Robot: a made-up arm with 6 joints. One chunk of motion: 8 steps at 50 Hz.
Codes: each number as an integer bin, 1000 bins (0 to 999) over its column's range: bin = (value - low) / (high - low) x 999, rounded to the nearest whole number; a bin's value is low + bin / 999 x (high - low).
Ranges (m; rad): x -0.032..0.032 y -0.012..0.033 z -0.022..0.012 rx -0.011..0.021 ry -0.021..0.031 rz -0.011..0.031
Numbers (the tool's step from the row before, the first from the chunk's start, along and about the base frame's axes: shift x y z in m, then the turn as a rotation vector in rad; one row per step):
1: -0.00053 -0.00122 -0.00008 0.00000 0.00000 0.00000
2: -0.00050 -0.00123 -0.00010 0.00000 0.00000 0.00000
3: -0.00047 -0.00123 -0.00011 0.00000 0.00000 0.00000
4: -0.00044 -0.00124 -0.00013 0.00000 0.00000 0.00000
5: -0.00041 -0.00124 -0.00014 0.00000 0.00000 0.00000
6: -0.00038 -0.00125 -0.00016 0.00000 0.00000 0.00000
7: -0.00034 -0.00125 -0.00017 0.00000 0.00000 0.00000
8: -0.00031 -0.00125 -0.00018 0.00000 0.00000 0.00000
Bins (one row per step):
1: 491 239 644 343 403 262
2: 492 239 643 343 403 262
3: 492 239 643 343 403 262
4: 493 239 643 343 403 262
5: 493 239 642 343 403 262
6: 494 239 642 343 403 262
7: 494 239 641 343 403 262
8: 495 239 641 343 403 262

